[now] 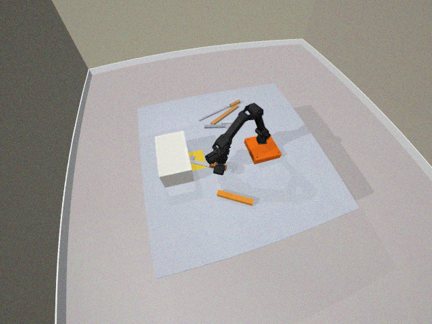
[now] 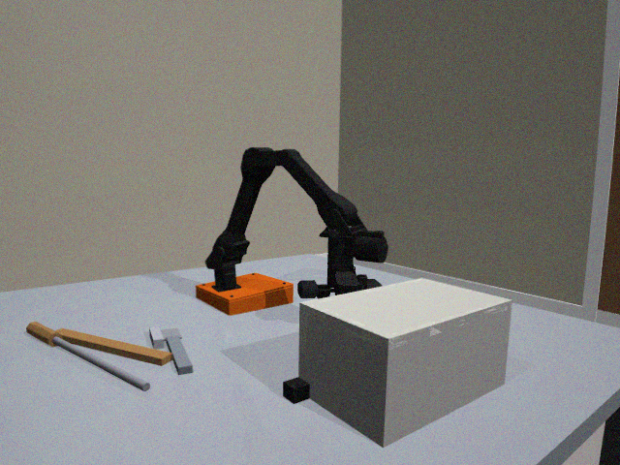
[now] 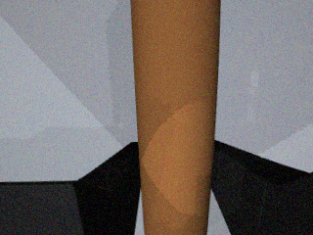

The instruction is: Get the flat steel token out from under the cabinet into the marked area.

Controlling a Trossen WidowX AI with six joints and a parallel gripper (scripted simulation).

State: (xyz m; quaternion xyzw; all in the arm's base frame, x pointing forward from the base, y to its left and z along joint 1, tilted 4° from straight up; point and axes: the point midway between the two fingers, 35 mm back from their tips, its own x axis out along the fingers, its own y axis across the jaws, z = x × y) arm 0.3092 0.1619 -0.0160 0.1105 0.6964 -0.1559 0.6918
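Now: gripper tip 22 cm to the right of the orange flat bar, 5 cm past it and 1 cm below it. Round my gripper tip: small grey token 18 cm ahead, 10 cm to the right; then wooden stick 48 cm to the right, 10 cm behind.
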